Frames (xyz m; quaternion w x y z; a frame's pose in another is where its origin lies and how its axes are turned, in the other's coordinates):
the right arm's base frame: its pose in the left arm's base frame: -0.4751 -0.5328 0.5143 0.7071 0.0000 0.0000 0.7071
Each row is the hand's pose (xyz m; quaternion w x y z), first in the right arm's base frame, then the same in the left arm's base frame.
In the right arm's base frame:
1: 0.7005 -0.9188 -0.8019 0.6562 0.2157 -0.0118 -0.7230
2: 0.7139 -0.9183 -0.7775 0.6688 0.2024 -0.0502 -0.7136
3: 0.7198 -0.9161 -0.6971 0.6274 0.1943 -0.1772 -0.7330
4: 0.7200 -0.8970 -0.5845 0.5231 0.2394 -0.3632 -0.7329
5: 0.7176 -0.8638 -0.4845 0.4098 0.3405 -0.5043 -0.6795
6: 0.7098 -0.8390 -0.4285 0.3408 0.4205 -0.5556 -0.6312
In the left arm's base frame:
1: 0.4437 0.1677 -0.2876 0.9752 0.1609 0.1442 -0.0472
2: 0.4432 0.1811 -0.2632 0.9775 0.1786 0.1076 -0.0317
3: 0.4410 0.1870 -0.1828 0.9619 0.2627 0.0121 -0.0747
4: 0.4219 0.1872 -0.0702 0.8881 0.4261 -0.0875 -0.1484
5: 0.3887 0.1848 0.0298 0.7703 0.5974 -0.1158 -0.1907
6: 0.3639 0.1770 0.0858 0.6873 0.6902 -0.0955 -0.2053

